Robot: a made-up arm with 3 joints. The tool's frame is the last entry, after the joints.
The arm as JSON. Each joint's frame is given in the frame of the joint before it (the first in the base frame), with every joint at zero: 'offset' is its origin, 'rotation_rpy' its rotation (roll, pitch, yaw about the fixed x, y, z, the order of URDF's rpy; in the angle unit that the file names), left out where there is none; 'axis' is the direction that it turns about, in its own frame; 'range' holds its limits. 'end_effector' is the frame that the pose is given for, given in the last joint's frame.
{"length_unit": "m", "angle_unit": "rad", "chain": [
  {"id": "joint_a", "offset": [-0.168, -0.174, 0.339], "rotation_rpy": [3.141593, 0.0, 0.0], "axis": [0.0, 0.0, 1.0], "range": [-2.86, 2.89]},
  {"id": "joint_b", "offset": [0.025, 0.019, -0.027], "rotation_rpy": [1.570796, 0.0, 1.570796], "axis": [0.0, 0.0, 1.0], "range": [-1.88, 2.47]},
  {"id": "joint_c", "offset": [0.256, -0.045, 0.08], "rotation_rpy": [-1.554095, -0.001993, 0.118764], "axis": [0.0, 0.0, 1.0], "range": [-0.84, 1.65]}
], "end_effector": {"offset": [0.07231, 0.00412, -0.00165], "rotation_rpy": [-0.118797, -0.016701, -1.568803]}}
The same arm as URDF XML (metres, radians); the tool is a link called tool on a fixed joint. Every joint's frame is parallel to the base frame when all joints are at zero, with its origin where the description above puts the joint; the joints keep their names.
<robot name="arm">
<link name="base_link"/>
<link name="link1"/>
<link name="link2"/>
<link name="link3"/>
<link name="tool"/>
<joint name="joint_a" type="revolute"><parent link="base_link"/><child link="link1"/><origin xyz="-0.168 -0.174 0.339" rpy="0 0 0"/><axis xyz="0 0 -1"/><limit lower="-2.86" upper="2.89"/></joint>
<joint name="joint_b" type="revolute"><parent link="link1"/><child link="link2"/><origin xyz="0.025 -0.019 0.027" rpy="0 0 0"/><axis xyz="1 0 0"/><limit lower="-1.88" upper="2.47"/></joint>
<joint name="joint_c" type="revolute"><parent link="link2"/><child link="link3"/><origin xyz="0.08 -0.256 0.045" rpy="0 0 0"/><axis xyz="0.0167 0.118502 -0.992813"/><limit lower="-0.84" upper="1.65"/></joint>
<joint name="tool_joint" type="fixed"><parent link="link3"/><child link="tool"/><origin xyz="-0.004 -0.072 -0.007" rpy="-3.1416 0 0"/></joint>
</robot>

